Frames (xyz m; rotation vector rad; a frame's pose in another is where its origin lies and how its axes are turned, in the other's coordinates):
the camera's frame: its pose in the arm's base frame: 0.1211 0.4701 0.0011 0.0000 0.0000 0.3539
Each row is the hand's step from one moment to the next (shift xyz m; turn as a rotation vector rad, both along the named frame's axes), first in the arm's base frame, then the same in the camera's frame.
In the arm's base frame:
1: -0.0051 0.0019 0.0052 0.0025 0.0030 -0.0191
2: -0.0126 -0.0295 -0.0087 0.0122 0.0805 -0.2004
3: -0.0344 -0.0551 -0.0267 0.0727 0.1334 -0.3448
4: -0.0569 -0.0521 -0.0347 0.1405 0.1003 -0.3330
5: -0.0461 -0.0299 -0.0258 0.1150 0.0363 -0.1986
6: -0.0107 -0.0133 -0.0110 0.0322 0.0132 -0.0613
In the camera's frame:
1: -0.0041 0.0035 0.0052 0.0034 0.0019 -0.0191
2: -0.0220 -0.0233 -0.0087 0.0393 0.0713 -0.2004
3: -0.0514 -0.0398 -0.0267 0.1144 0.0999 -0.3448
4: -0.0714 -0.0292 -0.0347 0.1666 0.0454 -0.3330
5: -0.0536 -0.0121 -0.0258 0.1205 -0.0058 -0.1986
6: -0.0146 -0.0088 -0.0110 0.0348 0.0012 -0.0613

